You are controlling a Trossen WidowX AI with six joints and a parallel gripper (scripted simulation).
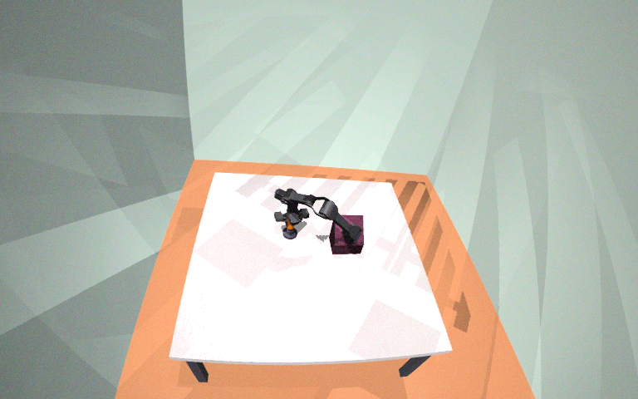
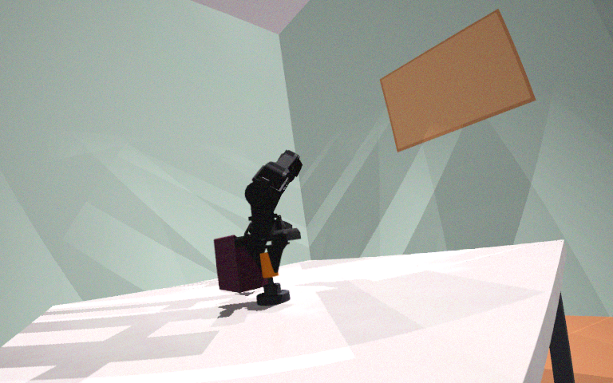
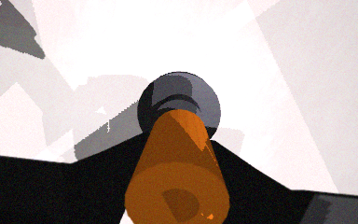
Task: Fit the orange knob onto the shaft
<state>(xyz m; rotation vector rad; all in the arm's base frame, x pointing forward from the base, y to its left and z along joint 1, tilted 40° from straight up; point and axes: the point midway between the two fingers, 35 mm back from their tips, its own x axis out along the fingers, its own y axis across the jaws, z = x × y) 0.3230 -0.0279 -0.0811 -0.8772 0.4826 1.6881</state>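
Now: the orange knob 20 mm above my gripper tip. From my gripper tip the other things lie so: pedestal 40 mm below.
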